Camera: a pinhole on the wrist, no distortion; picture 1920 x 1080 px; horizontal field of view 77.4 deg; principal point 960.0 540.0 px. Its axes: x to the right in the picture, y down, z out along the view. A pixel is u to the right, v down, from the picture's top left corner.
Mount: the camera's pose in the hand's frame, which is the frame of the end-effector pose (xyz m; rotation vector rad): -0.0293 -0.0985 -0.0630 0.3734 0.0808 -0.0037
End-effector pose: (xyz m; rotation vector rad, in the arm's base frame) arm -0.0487 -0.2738 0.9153 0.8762 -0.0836 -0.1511
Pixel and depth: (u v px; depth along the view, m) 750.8 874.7 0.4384
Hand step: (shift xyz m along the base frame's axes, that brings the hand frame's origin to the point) -0.1354 -0.3792 0.1390
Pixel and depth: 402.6 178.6 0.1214
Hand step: -0.0985 -0.1301 -0.1115
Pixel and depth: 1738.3 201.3 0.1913
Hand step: 0.0744 -0.2193 -0.1119
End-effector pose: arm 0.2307 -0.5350 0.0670 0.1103 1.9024 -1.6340
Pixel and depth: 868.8 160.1 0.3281
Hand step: -0.0343 -0.2515 0.2796
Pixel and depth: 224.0 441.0 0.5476
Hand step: 0.2866 -0.3927 0.4399
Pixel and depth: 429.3 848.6 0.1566
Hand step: 0.0564 -0.0938 0.1412
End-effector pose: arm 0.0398 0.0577 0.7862 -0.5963 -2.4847 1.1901
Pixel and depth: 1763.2 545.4 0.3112
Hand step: -0.3177 -0.1548 0.0604
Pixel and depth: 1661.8 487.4 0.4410
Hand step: -0.4333 -0.2344 0.0535
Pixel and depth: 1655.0 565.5 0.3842
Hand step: -0.3709 -0.2017 0.0370
